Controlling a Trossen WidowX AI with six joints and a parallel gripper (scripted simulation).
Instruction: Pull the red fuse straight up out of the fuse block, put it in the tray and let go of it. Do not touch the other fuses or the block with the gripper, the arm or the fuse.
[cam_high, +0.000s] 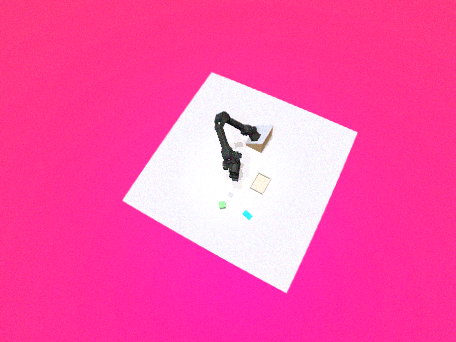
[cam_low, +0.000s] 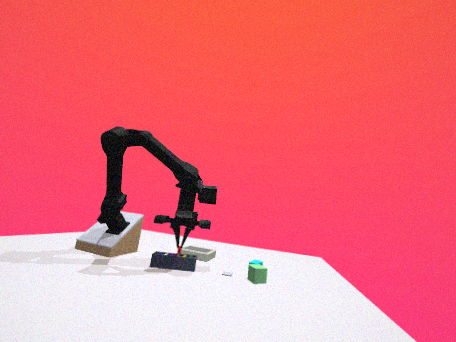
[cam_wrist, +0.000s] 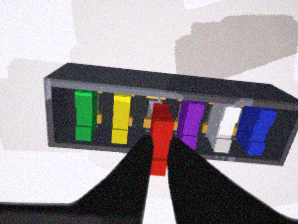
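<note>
The yellow fuse is 20 mm ahead of my gripper tip, 10 mm to the left of it and 40 mm below it. From my gripper tip the other things lie so: purple fuse: 20 mm behind, 10 mm to the right, 40 mm below; green fuse: 40 mm ahead, 10 mm to the left, 40 mm below; red fuse: 10 mm below.
</note>
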